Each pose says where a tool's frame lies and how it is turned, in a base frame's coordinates. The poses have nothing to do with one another.
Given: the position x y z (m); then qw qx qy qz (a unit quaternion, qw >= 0).
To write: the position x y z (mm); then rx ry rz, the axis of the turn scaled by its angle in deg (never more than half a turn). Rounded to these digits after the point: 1 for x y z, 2 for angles.
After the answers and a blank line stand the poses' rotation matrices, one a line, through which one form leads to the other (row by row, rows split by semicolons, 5 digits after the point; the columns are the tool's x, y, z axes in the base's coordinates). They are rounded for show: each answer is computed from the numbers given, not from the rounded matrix.
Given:
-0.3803 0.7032 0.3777 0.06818 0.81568 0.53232 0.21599
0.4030 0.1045 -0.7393 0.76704 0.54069 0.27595 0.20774
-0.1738 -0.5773 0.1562 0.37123 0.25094 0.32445 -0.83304
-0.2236 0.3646 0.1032 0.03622 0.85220 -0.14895 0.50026
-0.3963 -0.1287 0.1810 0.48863 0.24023 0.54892 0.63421
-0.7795 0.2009 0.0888 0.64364 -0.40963 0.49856 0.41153
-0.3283 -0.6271 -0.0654 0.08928 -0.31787 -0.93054 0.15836
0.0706 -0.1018 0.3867 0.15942 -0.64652 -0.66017 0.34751
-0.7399 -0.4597 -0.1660 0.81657 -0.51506 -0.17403 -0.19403
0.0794 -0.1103 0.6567 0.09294 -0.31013 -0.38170 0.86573
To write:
-380.3 703.2 377.7 140.77 91.87 37.28
403.0 104.5 -739.3 67.27 34.33 25.85
-173.8 -577.3 156.2 36.87 47.67 -122.39
-223.6 364.6 103.2 149.96 -26.21 88.03
-396.3 -128.7 181.0 33.45 76.44 88.32
-779.5 200.9 88.8 -53.46 65.06 53.70
-328.3 -627.1 -65.4 -54.18 -158.60 26.99
70.6 -101.8 386.7 -105.87 -108.10 56.90
-739.9 -459.7 -166.0 -62.92 -21.26 -23.70
79.4 -110.3 656.7 -52.74 -64.92 147.24

0.33997 0.83895 0.42495; 0.89786 -0.42397 0.11873; 0.27977 0.34118 -0.89740
0.76139 -0.02028 0.64798; 0.61710 0.32900 -0.71481; -0.19868 0.94411 0.26301
-0.59844 0.78133 -0.17719; -0.45566 -0.51384 -0.72687; -0.65897 -0.35424 0.66352
0.45511 -0.29011 0.84185; -0.21763 -0.95300 -0.21076; 0.86343 -0.08729 -0.49686
-0.40706 -0.35605 0.84115; 0.88352 0.08014 0.46149; -0.23172 0.93102 0.28196
0.16415 -0.93822 0.30464; 0.12131 0.32568 0.93766; -0.97895 -0.11697 0.16727
-0.78197 0.56331 -0.26683; 0.61986 0.74776 -0.23796; 0.06548 -0.35148 -0.93390
-0.11319 0.74283 -0.65984; 0.96444 -0.07751 -0.25270; -0.23886 -0.66497 -0.70764
0.86413 0.49615 -0.08434; -0.13761 0.39414 0.90869; 0.48409 -0.77363 0.40886
-0.79036 0.07583 -0.60793; 0.39767 -0.69134 -0.60325; -0.46603 -0.71854 0.51625

